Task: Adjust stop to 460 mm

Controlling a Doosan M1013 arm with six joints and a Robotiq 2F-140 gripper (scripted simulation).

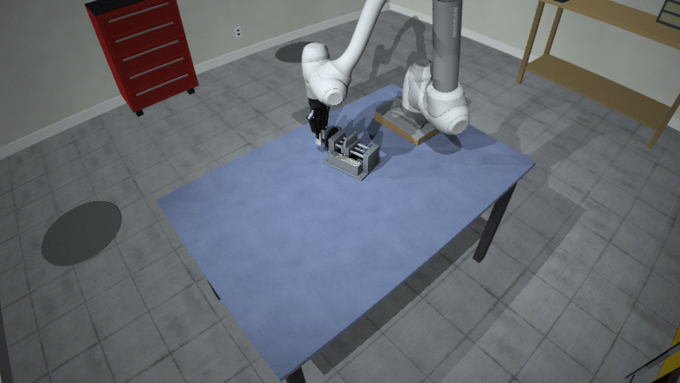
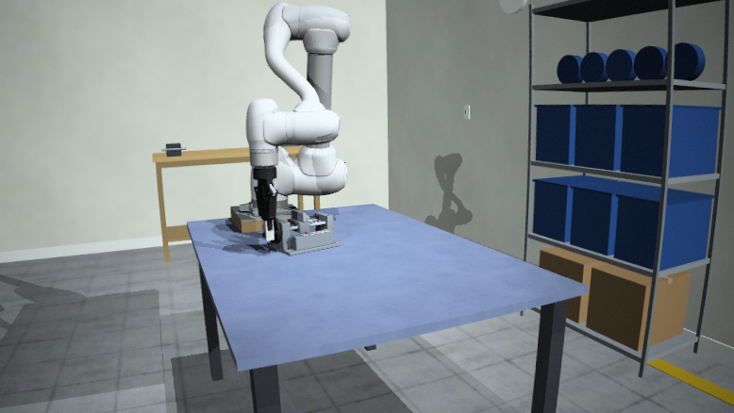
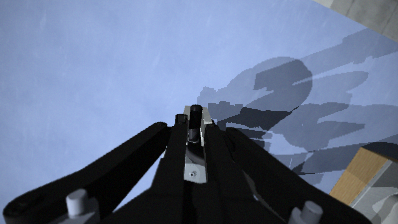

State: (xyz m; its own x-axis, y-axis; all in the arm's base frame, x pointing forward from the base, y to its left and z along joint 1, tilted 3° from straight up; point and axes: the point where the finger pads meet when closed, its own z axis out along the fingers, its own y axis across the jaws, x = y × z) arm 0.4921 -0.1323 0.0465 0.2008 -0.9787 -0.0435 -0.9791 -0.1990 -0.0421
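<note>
My gripper is now 20 mm to the right of the black handwheel, 10 mm past it and 10 mm above it. The rest, counted from my hand: grey stop block (130 mm to the left, 50 mm behind).
</note>
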